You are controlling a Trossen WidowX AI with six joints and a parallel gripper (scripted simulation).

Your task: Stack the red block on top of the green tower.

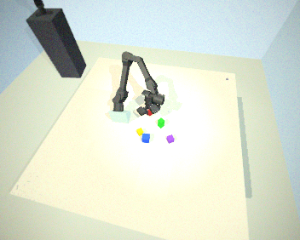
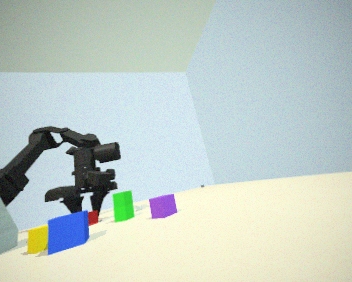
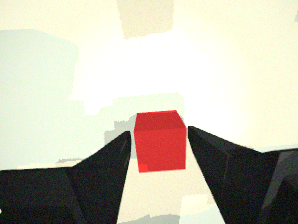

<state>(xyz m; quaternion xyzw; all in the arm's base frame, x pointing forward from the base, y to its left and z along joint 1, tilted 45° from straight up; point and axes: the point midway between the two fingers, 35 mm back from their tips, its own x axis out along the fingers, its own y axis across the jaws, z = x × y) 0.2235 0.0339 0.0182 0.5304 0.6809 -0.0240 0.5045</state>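
My gripper tip is now 21 cm to the left of the purple block, 15 cm short of it and 1 cm below it. Round my gripper tip: yellow block: 17 cm to the right, 5 cm behind, 1 cm above; then red block: 1 cm above; then blue block: 22 cm to the right, 1 cm behind, 1 cm above.
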